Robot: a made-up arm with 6 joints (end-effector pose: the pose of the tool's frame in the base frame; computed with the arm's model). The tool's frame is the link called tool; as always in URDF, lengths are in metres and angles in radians. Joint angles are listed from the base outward.
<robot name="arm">
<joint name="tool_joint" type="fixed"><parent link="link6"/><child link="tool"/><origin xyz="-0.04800 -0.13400 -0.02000"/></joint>
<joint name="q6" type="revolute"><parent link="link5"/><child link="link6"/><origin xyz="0.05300 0.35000 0.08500" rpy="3.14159 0.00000 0.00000"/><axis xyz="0 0 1"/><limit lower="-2.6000" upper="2.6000"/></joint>
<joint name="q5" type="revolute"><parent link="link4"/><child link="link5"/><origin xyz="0.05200 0.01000 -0.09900" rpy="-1.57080 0.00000 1.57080"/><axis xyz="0 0 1"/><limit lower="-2.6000" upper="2.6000"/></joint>
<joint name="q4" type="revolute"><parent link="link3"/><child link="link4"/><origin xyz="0.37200 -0.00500 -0.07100" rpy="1.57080 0.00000 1.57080"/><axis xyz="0 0 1"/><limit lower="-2.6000" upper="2.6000"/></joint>
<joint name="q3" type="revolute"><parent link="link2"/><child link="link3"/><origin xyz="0.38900 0.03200 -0.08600" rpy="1.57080 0.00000 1.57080"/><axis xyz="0 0 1"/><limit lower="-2.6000" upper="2.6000"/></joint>
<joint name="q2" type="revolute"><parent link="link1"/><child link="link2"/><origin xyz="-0.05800 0.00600 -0.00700" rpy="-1.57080 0.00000 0.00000"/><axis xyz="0 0 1"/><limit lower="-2.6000" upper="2.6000"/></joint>
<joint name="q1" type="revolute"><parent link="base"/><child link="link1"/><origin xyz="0.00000 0.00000 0.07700" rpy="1.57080 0.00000 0.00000"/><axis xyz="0 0 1"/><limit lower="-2.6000" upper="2.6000"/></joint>
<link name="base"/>
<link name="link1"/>
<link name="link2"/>
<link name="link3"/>
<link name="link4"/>
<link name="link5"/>
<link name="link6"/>
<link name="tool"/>
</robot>
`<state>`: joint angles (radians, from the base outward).
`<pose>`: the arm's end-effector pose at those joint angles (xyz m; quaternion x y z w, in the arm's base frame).
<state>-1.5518 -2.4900 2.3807 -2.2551 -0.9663 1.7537</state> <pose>-0.1949 0.2512 0.4299 -0.9375 0.2387 -0.2219 0.1223</pose>
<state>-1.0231 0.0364 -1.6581 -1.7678 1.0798 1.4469</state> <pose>0.2140 -0.1972 -0.2289 -0.1617 -0.2326 0.8297 0.4809</pose>
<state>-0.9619 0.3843 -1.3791 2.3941 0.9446 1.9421</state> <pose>0.1715 0.2970 -0.1110 -0.1323 0.9443 -0.2434 0.1778</pose>
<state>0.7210 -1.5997 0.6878 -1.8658 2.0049 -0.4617</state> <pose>0.4493 -0.4895 0.4342 -0.6021 0.3896 0.1801 0.6732</pose>
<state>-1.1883 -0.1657 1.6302 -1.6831 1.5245 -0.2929</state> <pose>0.3751 0.3971 -0.2407 -0.2035 0.1061 0.9575 0.1746</pose>
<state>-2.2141 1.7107 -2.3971 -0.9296 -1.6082 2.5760</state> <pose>-0.4382 0.5464 0.3485 0.5013 0.0294 -0.2267 0.8345</pose>
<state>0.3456 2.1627 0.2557 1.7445 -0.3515 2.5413</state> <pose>-0.2035 0.0934 -0.3184 -0.2931 -0.7694 -0.3431 0.4521</pose>
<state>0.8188 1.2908 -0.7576 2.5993 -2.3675 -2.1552</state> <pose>0.0918 0.2045 -0.4295 -0.4637 0.4888 -0.2997 0.6755</pose>
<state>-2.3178 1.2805 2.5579 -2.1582 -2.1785 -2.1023</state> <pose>-0.3059 0.1168 -0.1786 -0.3176 0.6012 -0.7022 0.2113</pose>
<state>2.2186 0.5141 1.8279 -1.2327 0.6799 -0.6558</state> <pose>0.0100 0.4345 0.0908 0.8527 -0.1102 0.3252 0.3938</pose>
